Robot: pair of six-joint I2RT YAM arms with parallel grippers.
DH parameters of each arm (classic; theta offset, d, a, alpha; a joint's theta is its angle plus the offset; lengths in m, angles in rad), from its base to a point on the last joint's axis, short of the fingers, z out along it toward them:
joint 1: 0 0.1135 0.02 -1.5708
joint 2: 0 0 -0.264 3.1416
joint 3: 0.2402 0 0.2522 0
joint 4: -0.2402 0 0.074 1.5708
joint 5: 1.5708 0 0 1.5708
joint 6: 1.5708 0.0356 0 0
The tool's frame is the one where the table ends.
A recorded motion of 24 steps. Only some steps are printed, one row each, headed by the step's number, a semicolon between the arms.
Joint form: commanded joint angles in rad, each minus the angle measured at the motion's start. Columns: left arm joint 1, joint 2, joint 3, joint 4, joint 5, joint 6; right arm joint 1, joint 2, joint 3, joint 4, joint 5, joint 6.
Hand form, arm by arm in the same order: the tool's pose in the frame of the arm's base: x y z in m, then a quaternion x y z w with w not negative. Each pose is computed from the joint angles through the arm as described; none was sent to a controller.
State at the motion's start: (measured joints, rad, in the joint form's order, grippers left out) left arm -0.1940 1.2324 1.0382 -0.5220 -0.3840 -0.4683; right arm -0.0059 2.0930 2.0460 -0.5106 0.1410 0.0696
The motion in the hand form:
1: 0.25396 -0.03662 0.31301 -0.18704 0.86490 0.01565 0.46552; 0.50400 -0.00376 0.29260 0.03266 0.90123 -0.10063 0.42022
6: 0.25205 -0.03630 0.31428 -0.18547 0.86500 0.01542 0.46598; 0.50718 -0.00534 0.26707 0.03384 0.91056 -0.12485 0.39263
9: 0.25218 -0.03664 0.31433 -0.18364 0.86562 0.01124 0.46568; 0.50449 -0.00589 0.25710 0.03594 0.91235 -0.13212 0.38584
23: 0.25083 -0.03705 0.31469 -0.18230 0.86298 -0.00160 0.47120; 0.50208 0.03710 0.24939 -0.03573 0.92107 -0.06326 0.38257
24: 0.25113 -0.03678 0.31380 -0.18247 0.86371 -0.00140 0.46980; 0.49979 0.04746 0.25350 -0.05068 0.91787 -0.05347 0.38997
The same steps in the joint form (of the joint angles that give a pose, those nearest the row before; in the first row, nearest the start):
1: 0.0022 -0.0527 -0.0180 0.0327 0.0265 0.0295; 0.0136 0.0837 0.0171 -0.0724 0.0753 -0.0908
6: 0.0022 -0.0604 -0.0181 0.0266 0.0281 0.0326; 0.0136 0.1114 -0.0226 -0.0616 0.1213 -0.1018
9: 0.0022 -0.0604 -0.0181 0.0281 0.0372 0.0326; 0.0136 0.1022 -0.0731 -0.0341 0.1367 -0.1019
23: 0.0023 -0.0712 -0.0288 0.0465 0.0572 0.0280; 0.0902 0.1007 -0.0977 -0.0294 0.0081 -0.1247
24: 0.0037 -0.0696 -0.0304 0.0465 0.0587 0.0280; 0.1100 0.0885 -0.1055 -0.0187 -0.0073 -0.1324

